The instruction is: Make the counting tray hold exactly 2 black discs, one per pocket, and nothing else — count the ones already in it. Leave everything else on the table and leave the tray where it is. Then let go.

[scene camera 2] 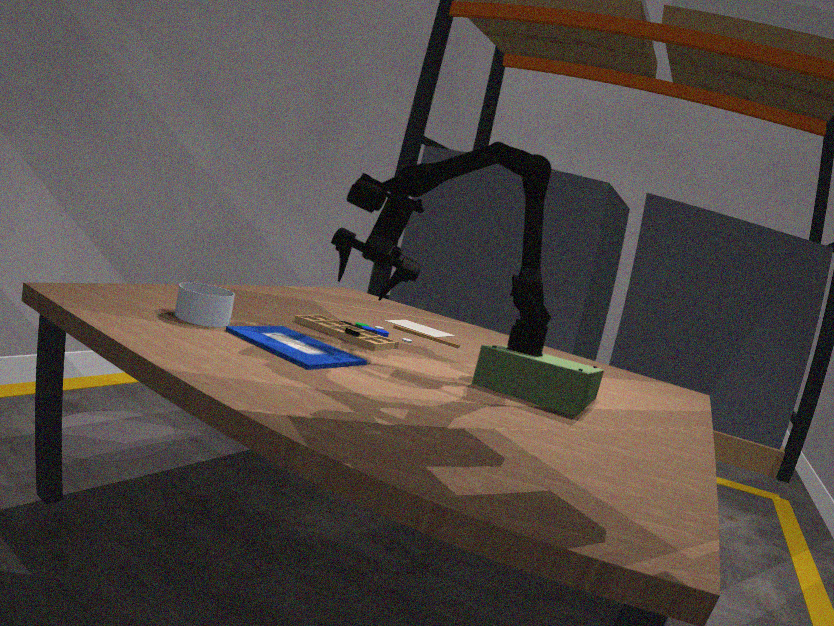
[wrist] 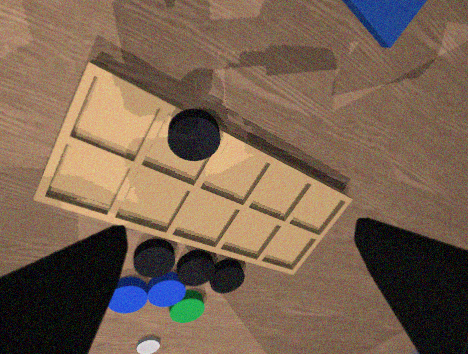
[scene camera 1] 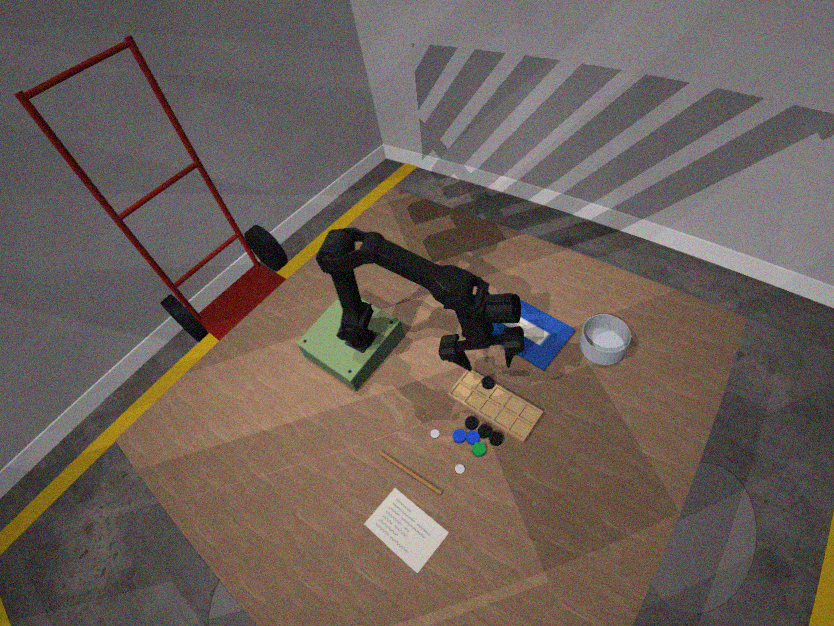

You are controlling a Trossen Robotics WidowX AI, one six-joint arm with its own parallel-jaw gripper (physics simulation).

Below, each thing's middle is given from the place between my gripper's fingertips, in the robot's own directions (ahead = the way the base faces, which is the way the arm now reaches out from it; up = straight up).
The green disc (wrist: 191, 307) lies 50 mm ahead of my hand, 150 mm to the right of it and 100 mm below it. From my hand the other things lie so: grey bowl (scene camera 2: 201, 304) 210 mm ahead, 250 mm to the left, 70 mm below; tan counting tray (scene camera 1: 513, 415) 30 mm ahead, 30 mm to the right, 100 mm below.
